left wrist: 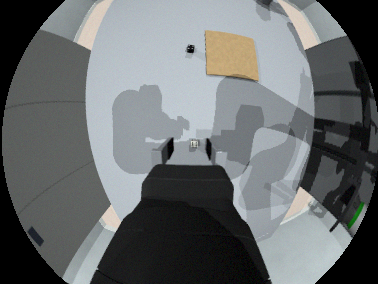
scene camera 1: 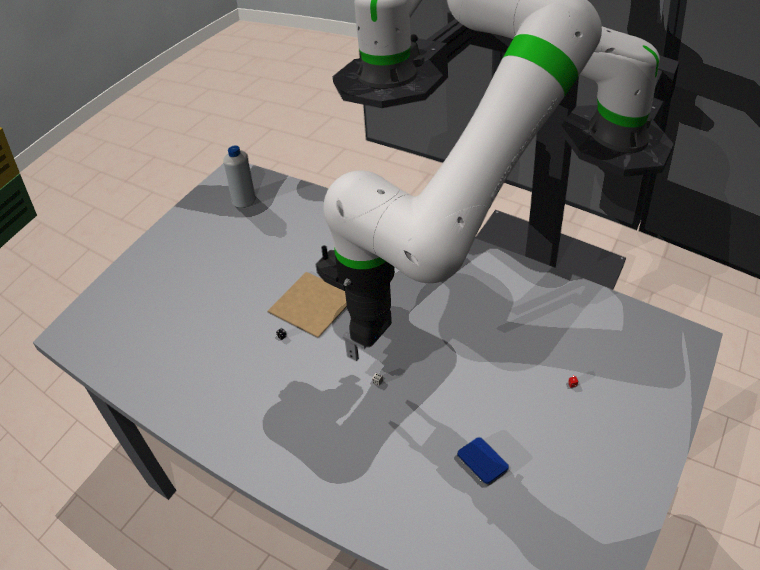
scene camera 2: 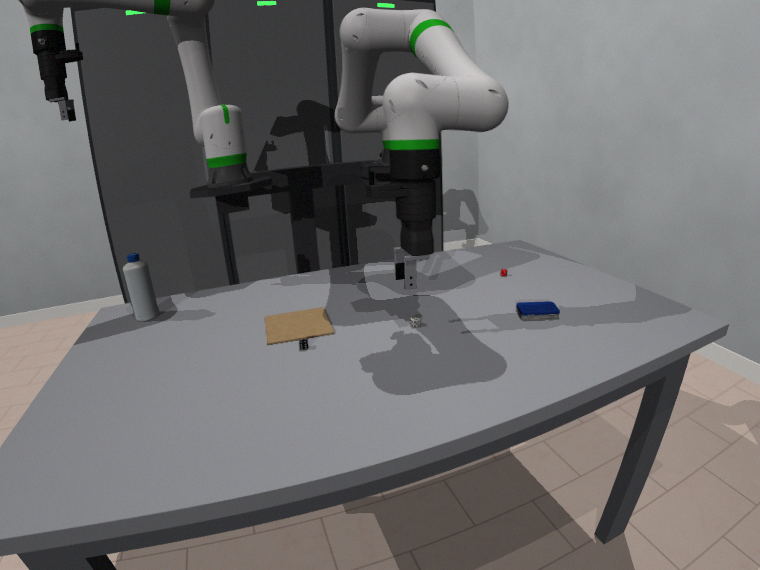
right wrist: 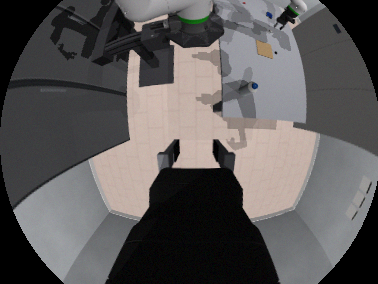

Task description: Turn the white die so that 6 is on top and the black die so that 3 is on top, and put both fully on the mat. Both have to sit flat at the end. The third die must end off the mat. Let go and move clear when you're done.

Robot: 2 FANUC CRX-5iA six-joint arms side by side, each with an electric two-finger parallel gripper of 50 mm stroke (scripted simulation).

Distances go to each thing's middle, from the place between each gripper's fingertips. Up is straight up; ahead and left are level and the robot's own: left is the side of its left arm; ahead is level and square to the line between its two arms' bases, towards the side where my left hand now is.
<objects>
Now: the tan mat (scene camera 1: 311,304) 130 mm behind my left hand (scene camera 2: 405,283), 200 mm to the right of it and 120 mm below it. The rest, counted from my left hand: blue-topped box (scene camera 1: 477,456) 80 mm ahead, 290 mm to the left, 110 mm below; grey bottle (scene camera 2: 136,271) 360 mm behind, 570 mm to the right, 40 mm below.
I see the grey bottle 32 cm ahead of my right hand (scene camera 2: 69,120), 19 cm to the left of it and 49 cm below it. From my right hand the other things lie so: tan mat (56 cm ahead, 56 cm to the left, 57 cm below); blue-topped box (77 cm ahead, 105 cm to the left, 56 cm below).
</objects>
